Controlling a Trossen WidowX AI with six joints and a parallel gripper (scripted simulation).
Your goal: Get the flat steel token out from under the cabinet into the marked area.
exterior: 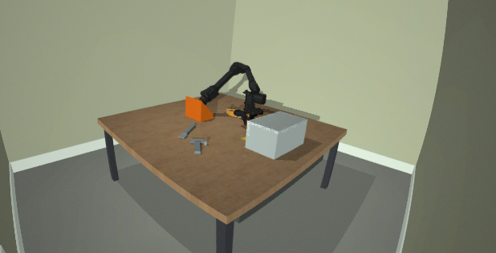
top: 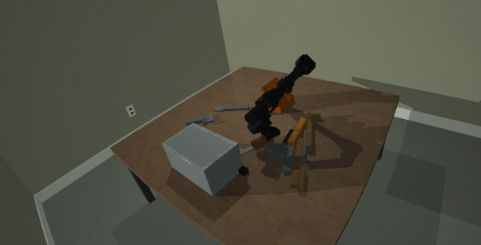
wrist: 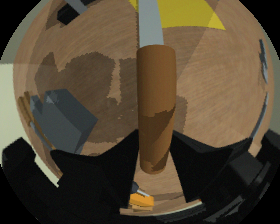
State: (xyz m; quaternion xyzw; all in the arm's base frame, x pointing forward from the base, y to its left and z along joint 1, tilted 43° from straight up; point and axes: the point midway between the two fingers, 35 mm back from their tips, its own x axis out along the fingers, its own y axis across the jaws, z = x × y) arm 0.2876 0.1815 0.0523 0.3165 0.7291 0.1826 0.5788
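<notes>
Now: gripper tip 14 cm past the orange bar, 9 cm to the right of it and 1 cm below it. The rest, counted from my gripper tip: grey block: 11 cm to the left, 4 cm ahead, 1 cm above; then wooden stick: 21 cm to the left, 2 cm ahead; then grey t-piece: 44 cm to the right, 8 cm ahead.
</notes>
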